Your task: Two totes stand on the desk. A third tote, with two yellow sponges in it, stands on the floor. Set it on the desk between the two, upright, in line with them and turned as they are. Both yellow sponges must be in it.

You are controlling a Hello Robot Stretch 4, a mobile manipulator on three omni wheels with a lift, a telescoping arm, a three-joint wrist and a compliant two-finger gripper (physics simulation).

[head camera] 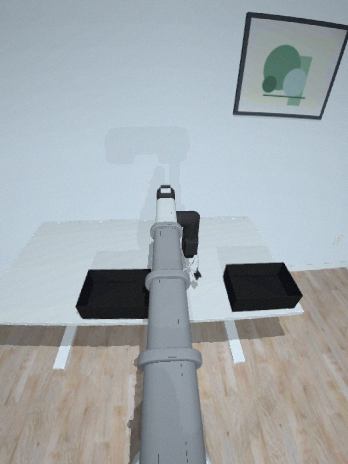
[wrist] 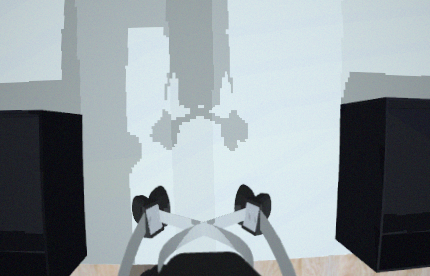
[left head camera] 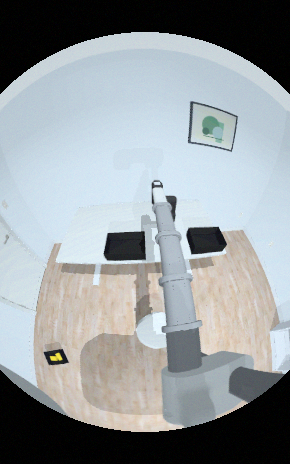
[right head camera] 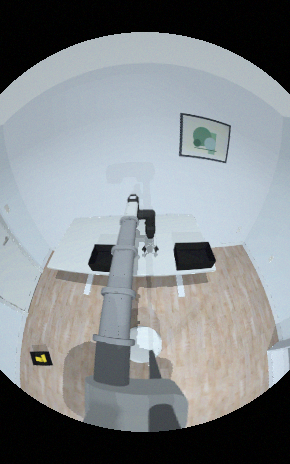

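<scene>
Two black totes stand upright on the desk: the left tote (head camera: 114, 295) (left head camera: 125, 246) (right head camera: 100, 257) (wrist: 60, 190), partly behind the arm in the head and right head camera views, and the right tote (head camera: 262, 287) (left head camera: 206, 240) (right head camera: 195, 256) (wrist: 400, 175). The third tote (left head camera: 47, 356) (right head camera: 48, 359) is small and dark at the lower left, on the floor. Yellow sponges (left head camera: 56, 357) (right head camera: 41, 358) show in it; their edges run together. My gripper (right head camera: 150, 248) (wrist: 202, 201) is open and empty, pointing down above the desk between the two totes.
The white desk (head camera: 50, 260) (left head camera: 80, 230) (right head camera: 65, 245) (wrist: 290, 150) stands before the wall, its front edge just past the totes. My arm (head camera: 170, 320) (left head camera: 177, 295) (right head camera: 117, 300) reaches out over it. A round white disc (left head camera: 148, 337) (right head camera: 145, 345) sits low before the mast.
</scene>
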